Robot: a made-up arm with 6 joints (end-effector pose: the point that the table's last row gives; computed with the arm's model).
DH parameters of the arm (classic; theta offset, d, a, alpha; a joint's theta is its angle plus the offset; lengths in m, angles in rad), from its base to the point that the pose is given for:
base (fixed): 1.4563 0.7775 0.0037 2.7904
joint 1: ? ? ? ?
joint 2: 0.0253 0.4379 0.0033 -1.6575
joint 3: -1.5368 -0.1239 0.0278 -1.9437
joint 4: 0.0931 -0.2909 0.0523 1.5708
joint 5: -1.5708 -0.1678 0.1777 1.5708
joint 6: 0 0.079 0.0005 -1.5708
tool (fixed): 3.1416 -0.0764 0 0
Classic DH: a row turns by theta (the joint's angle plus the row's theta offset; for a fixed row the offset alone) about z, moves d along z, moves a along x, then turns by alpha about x.
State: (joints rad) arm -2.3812 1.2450 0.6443 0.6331 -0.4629 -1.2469
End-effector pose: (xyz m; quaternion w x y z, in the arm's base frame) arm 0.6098 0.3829 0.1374 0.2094 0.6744 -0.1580 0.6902
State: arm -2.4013 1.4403 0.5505 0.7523 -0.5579 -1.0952
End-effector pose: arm 0.5192 0.3842 0.0986 0.2699 0.6868 -0.0991 0.6675
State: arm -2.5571 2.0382 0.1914 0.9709 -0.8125 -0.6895
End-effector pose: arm 0.1844 0.3608 0.0941 0.2845 0.7215 0.2180 0.5925
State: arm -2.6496 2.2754 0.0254 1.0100 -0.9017 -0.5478
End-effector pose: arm 0.0676 0.3143 0.1439 0.2214 0.7109 0.3702 0.5554
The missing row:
joint 1: 1.4633 0.3933 0.0607 -1.5315
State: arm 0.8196 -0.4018 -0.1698 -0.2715 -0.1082 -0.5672
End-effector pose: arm -0.4321 0.0306 0.1756 0.8948 -0.0377 -0.0252 -0.4442
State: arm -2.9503 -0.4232 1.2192 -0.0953 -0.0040 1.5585
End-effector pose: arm 0.4290 0.9317 0.4719 0.4487 0.8247 0.2722 -0.2108
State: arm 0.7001 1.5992 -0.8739 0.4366 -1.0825 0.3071
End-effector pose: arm 0.2836 -0.1879 0.4249 0.2967 0.7504 -0.5026 -0.3103
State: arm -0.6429 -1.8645 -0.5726 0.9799 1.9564 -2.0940
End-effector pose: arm 0.1054 -0.2653 0.7966 0.7004 0.5129 -0.4773 -0.1359
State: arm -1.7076 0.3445 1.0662 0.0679 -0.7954 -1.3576
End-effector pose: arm 0.8984 -0.0175 0.4254 0.3017 0.2989 -0.4953 0.7579
